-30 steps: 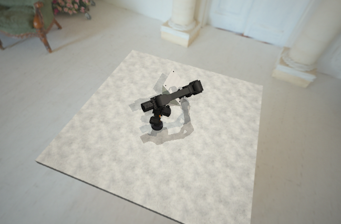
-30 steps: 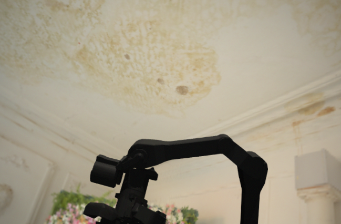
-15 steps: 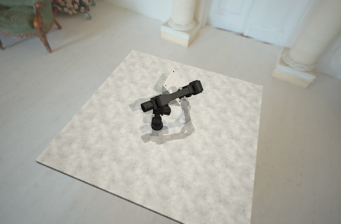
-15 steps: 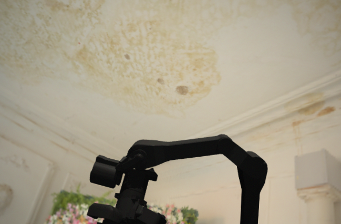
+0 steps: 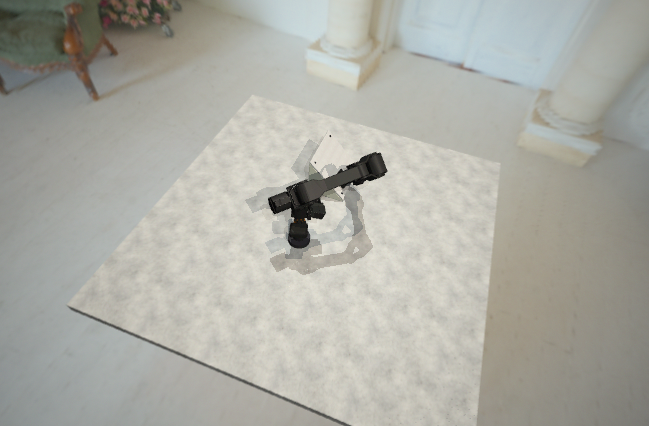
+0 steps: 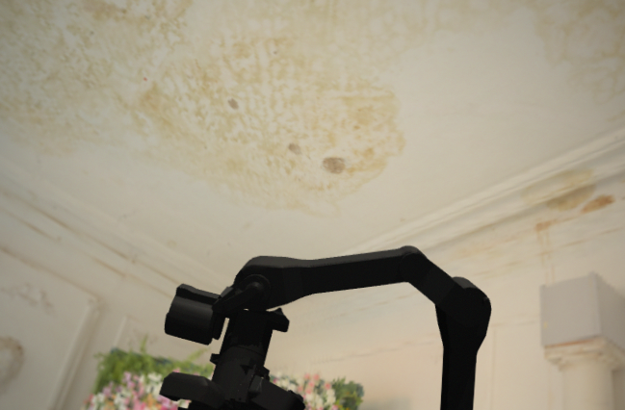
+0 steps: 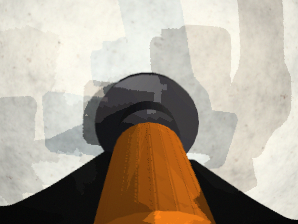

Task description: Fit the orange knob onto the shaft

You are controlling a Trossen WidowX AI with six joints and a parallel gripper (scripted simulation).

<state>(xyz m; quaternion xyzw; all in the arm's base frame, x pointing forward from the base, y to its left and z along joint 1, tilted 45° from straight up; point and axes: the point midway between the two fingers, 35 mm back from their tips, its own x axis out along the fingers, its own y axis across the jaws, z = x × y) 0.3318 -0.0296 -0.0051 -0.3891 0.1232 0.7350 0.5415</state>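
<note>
Right now my gripper tip is 20 mm below the orange knob. Round my gripper tip: dark round pedestal: 40 mm below.
</note>
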